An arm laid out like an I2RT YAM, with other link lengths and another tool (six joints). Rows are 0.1 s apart.
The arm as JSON. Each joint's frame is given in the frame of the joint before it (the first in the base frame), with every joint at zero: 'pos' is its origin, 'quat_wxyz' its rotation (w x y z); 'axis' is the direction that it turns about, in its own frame. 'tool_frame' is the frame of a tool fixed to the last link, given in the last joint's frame.
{
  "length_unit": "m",
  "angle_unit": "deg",
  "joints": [
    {
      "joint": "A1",
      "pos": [
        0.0,
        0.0,
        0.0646
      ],
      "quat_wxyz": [
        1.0,
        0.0,
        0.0,
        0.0
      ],
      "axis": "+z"
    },
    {
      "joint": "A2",
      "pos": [
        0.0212,
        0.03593,
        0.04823
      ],
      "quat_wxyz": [
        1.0,
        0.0,
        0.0,
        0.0
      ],
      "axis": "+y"
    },
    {
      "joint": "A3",
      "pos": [
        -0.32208,
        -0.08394,
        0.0
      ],
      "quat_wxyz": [
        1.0,
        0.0,
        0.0,
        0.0
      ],
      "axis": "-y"
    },
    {
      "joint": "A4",
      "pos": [
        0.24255,
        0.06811,
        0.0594
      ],
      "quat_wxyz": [
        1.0,
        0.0,
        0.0,
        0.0
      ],
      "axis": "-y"
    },
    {
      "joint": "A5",
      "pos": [
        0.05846,
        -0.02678,
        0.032
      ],
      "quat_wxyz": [
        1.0,
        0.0,
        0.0,
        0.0
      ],
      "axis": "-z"
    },
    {
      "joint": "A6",
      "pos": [
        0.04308,
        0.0,
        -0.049
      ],
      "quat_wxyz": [
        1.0,
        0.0,
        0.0,
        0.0
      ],
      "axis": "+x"
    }
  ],
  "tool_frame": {
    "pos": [
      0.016,
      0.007,
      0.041
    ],
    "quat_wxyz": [
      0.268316,
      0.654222,
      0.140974,
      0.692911
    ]
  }
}
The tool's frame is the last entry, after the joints.
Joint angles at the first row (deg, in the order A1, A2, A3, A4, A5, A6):
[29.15 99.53 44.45 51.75 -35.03 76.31]
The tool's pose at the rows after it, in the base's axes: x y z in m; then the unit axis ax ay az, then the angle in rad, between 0 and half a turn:
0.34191, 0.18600, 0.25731, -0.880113, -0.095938, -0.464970, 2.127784
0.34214, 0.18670, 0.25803, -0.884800, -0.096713, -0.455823, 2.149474
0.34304, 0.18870, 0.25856, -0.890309, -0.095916, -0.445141, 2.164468
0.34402, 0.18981, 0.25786, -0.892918, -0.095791, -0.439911, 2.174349
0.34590, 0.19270, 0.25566, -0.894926, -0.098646, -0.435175, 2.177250
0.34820, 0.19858, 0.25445, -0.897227, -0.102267, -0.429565, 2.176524
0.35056, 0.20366, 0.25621, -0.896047, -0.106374, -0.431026, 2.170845
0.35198, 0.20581, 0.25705, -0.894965, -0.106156, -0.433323, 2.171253
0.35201, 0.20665, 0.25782, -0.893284, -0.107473, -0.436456, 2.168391
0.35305, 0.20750, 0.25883, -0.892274, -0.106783, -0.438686, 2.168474
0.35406, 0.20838, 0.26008, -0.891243, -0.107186, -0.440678, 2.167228
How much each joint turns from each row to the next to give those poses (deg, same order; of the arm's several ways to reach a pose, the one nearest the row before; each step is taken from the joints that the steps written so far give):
[0.02 -0.53 0.11 -2.02 0.22 -0.32]
[0.09 -0.41 0.78 -3.14 0.29 -1.05]
[0.21 -0.16 0.99 -2.84 0.26 -0.51]
[0.09 0.13 0.50 -1.34 0.17 -0.39]
[0.20 0.66 0.52 -0.48 -0.13 -0.26]
[0.57 0.83 1.01 -0.65 0.02 -0.05]
[0.46 0.59 1.03 -0.05 0.05 0.03]
[0.21 0.31 0.50 0.03 0.35 0.00]
[0.11 0.06 0.04 0.43 0.06 0.00]
[0.07 0.13 0.33 0.02 0.22 0.02]
[0.04 0.11 0.35 0.00 0.07 0.00]

